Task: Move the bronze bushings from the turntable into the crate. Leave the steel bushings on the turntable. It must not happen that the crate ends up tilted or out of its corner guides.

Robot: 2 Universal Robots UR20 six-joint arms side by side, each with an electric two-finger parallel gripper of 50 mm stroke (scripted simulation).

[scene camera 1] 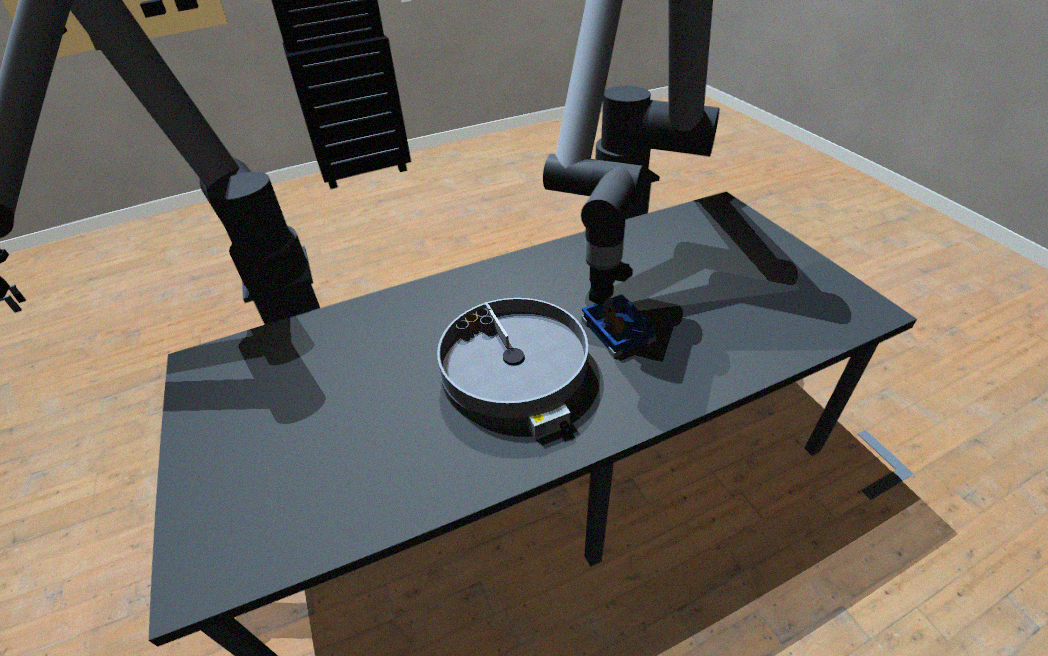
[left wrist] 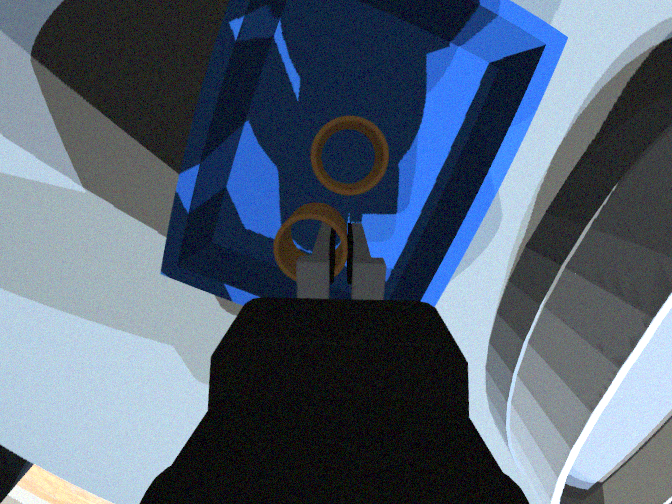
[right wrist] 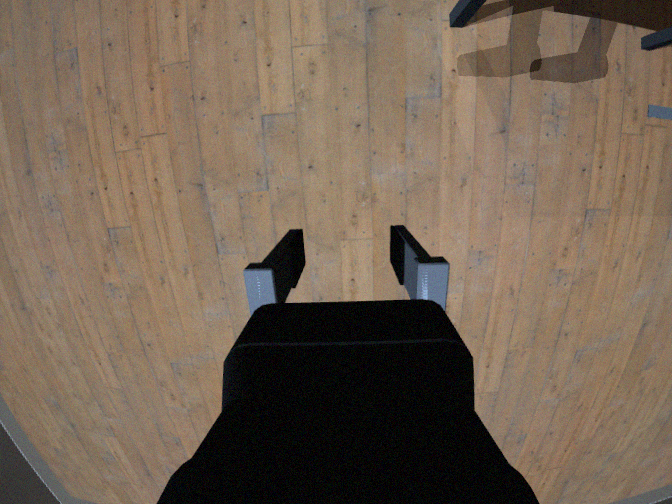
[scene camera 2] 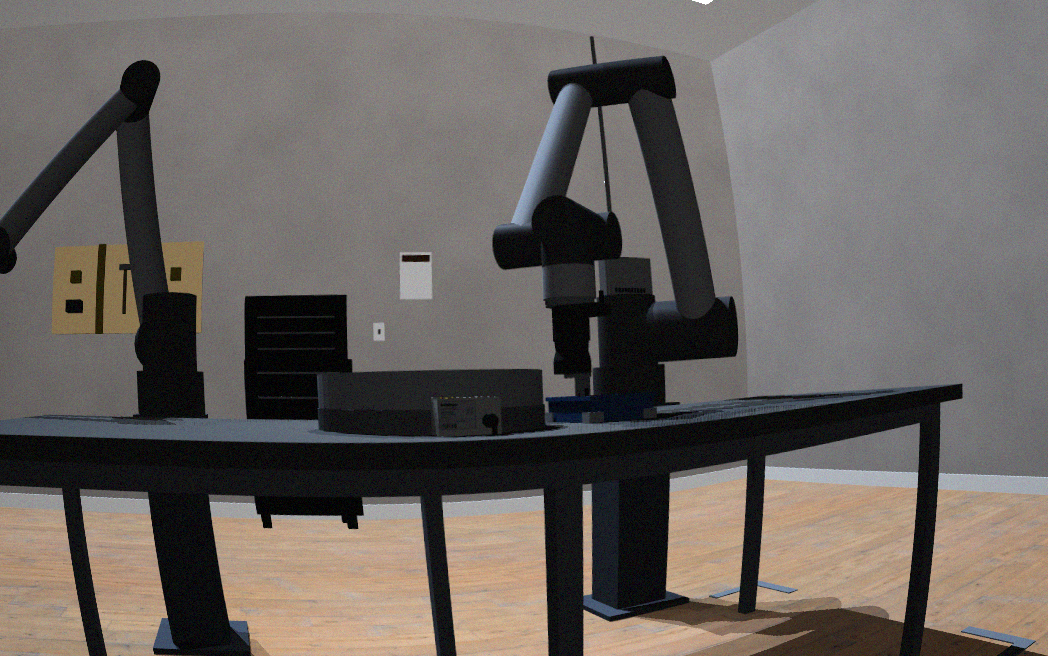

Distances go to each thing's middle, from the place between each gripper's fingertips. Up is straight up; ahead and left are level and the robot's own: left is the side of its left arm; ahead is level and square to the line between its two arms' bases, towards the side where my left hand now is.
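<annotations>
There is the blue crate (scene camera 2: 626, 406), and measured from my left hand it is 4 cm ahead, 1 cm to the left and 2 cm below.
</annotations>
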